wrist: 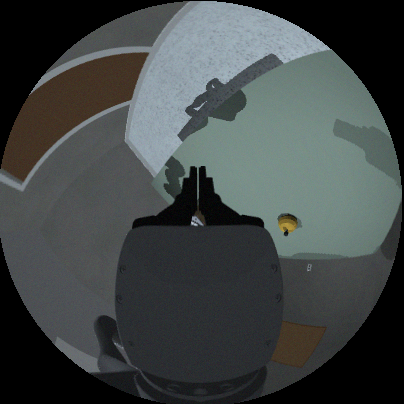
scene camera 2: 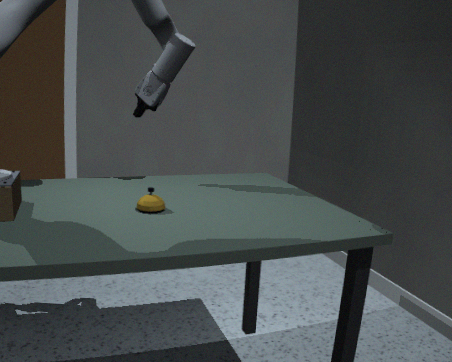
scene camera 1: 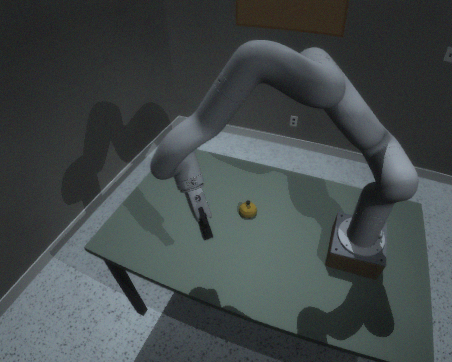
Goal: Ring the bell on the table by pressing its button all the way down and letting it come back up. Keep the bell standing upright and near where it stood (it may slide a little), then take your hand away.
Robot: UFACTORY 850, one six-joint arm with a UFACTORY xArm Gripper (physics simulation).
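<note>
A yellow dome bell (scene camera 1: 248, 210) (scene camera 2: 151, 204) (wrist: 287, 223) stands upright on the green table (scene camera 1: 280, 240) (scene camera 2: 240, 215) (wrist: 260, 165). Its small black button (scene camera 1: 248, 202) (scene camera 2: 151, 189) (wrist: 286, 233) sticks up from the top. My gripper (scene camera 1: 207, 238) (scene camera 2: 137, 115) (wrist: 197, 176) is shut with nothing between the fingers. It hangs tilted, high above the table and well clear of the bell. In scene camera 1 it appears to the left of the bell; in the wrist view the bell is to the right of the fingers.
The arm's base block (scene camera 1: 355, 265) (scene camera 2: 7, 200) stands on the table, to the right in scene camera 1 and at the left edge in scene camera 2. The arm arches high above the table. Arm shadows fall on the table. Grey walls stand behind.
</note>
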